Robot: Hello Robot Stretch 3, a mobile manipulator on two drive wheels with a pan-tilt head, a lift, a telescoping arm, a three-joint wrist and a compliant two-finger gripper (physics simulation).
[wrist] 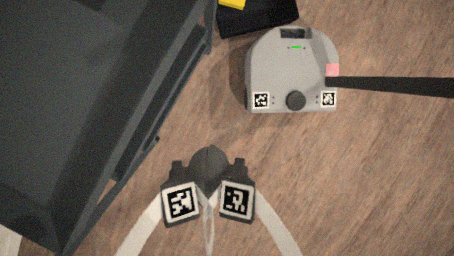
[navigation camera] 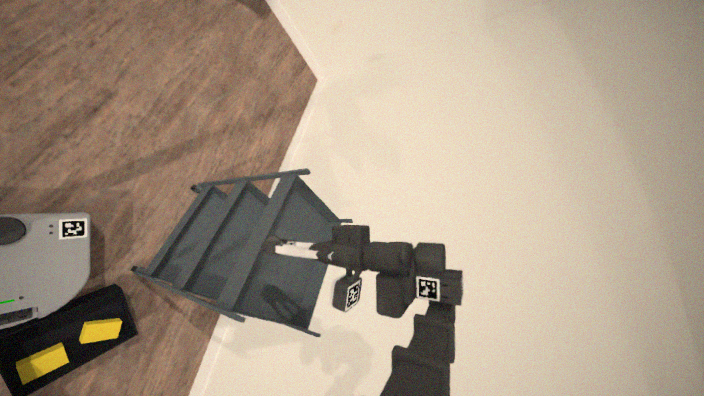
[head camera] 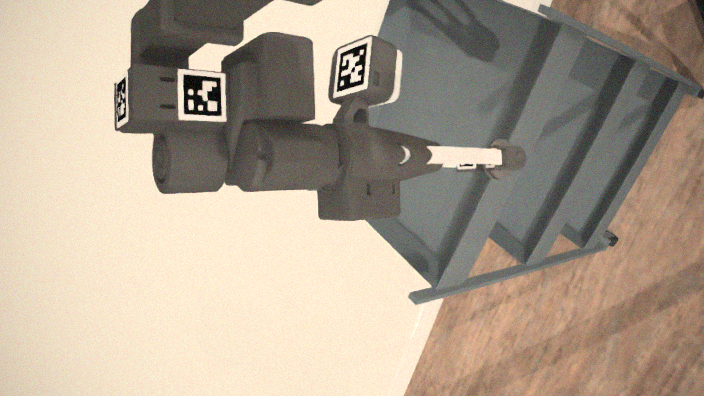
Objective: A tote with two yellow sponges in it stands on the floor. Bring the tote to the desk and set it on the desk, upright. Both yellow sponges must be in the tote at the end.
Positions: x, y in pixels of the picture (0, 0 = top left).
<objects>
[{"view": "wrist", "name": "my gripper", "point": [210, 165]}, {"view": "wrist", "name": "grey wheeled shelf cart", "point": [91, 91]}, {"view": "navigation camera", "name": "my gripper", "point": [267, 244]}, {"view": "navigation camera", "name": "grey wheeled shelf cart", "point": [214, 251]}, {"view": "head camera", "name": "my gripper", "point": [511, 159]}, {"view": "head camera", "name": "grey wheeled shelf cart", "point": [588, 117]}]
</objects>
